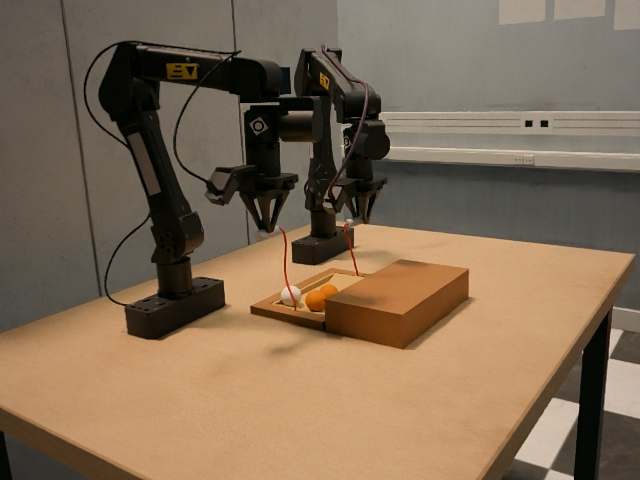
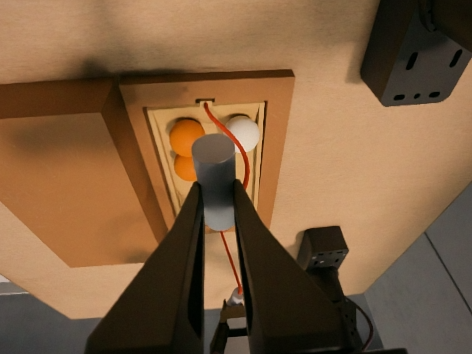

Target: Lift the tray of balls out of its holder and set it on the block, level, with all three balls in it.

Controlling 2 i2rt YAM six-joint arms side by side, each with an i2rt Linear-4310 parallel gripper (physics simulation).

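Frame: origin at the left arm's base, x right, y down, z ahead, level; metres.
Where they show: left gripper, between the fingertips: (image 1: 362, 223) (image 2: 232, 299); right gripper, between the fingertips: (image 1: 266, 232) (image 2: 217, 188); left arm's base, origin of its link: (image 1: 323, 238) (image 2: 319, 268); right arm's base, origin of its link: (image 1: 177, 298).
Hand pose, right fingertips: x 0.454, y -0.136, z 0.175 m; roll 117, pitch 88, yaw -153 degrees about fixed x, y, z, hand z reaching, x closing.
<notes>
Each offset is from my right fingertips to the centre of the thing. "spot": to the spot under its first point. Level surfaces: height alone.
A tan tray (image 1: 347, 280) (image 2: 240, 108) sits in its brown holder @(spot: dx -0.041, dy +0.160, dz -0.039 m) (image 1: 268, 308) (image 2: 278, 130). It holds a white ball @(dx -0.094, dy +0.150, dz -0.024 m) (image 1: 284, 296) (image 2: 248, 131) and two orange balls @(dx -0.093, dy +0.150, dz +0.034 m) (image 1: 314, 300) (image 2: 187, 135). The brown block @(dx -0.165, dy +0.146, dz +0.175 m) (image 1: 398, 289) (image 2: 55, 185) is beside the holder. My right gripper (image 1: 267, 230) (image 2: 217, 188) is shut on a grey handle @(spot: dx +0.024, dy -0.006, dz -0.001 m) (image 2: 215, 160) above the tray; its red cord @(spot: dx -0.075, dy +0.069, dz -0.019 m) (image 1: 285, 258) hangs slack to the near end. My left gripper (image 1: 366, 222) is shut on the other handle @(spot: dx -0.288, dy +0.043, dz +0.002 m) (image 1: 351, 222) (image 2: 236, 297); its red cord (image 1: 351, 250) (image 2: 229, 255) runs to the far end.
The right arm's base (image 1: 175, 307) (image 2: 415, 70) and the left arm's base (image 1: 323, 246) (image 2: 324, 247) stand on the wooden table @(dy +0.176 m) (image 1: 248, 403) (image 2: 330, 160). The block stands higher than the holder, close against its side.
</notes>
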